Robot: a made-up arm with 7 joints.
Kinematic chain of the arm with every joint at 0, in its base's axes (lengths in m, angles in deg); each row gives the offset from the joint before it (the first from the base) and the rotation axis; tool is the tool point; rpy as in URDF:
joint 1: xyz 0 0 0.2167 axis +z
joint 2: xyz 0 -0.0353 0.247 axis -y
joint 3: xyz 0 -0.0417 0.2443 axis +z
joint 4: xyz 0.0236 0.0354 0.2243 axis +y
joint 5: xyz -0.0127 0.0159 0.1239 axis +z
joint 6: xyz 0 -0.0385 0.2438 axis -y
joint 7: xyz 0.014 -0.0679 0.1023 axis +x
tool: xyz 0 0 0 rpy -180 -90 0
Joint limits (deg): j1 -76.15..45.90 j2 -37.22..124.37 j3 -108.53..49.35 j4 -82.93..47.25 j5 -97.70..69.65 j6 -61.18..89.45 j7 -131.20..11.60
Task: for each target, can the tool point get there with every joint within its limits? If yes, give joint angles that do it. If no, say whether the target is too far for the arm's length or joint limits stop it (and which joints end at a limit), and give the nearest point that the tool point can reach.
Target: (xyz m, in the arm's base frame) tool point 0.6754 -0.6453 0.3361
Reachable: no: joint limits stop it (at a limit: joint 2, joint 4) | nearest point 0.5362 -0.5123 0.7348 | short by 0.443 m
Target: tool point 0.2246 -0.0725 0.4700
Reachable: no: joint limits stop it (at a limit: joint 2, joint 3, joint 4, joint 6) | nearest point 0.4197 -0.1355 0.6416 | short by 0.267 m
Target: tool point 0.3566 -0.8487 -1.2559
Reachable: no: too far | nearest point -0.0579 -0.4833 -0.2179 | short by 1.176 m
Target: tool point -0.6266 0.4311 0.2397
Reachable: yes | joints -56.39 84.73 29.63 -43.96 -10.31 70.69 -81.93
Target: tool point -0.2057 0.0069 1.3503
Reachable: yes | joints -4.69 30.47 18.45 24.80 52.51 14.22 -83.14
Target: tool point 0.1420 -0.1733 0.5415
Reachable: no: joint limits stop it (at a limit: joint 1, joint 2, joint 3, joint 4, joint 6) | nearest point 0.3390 -0.2772 0.6456 | short by 0.246 m
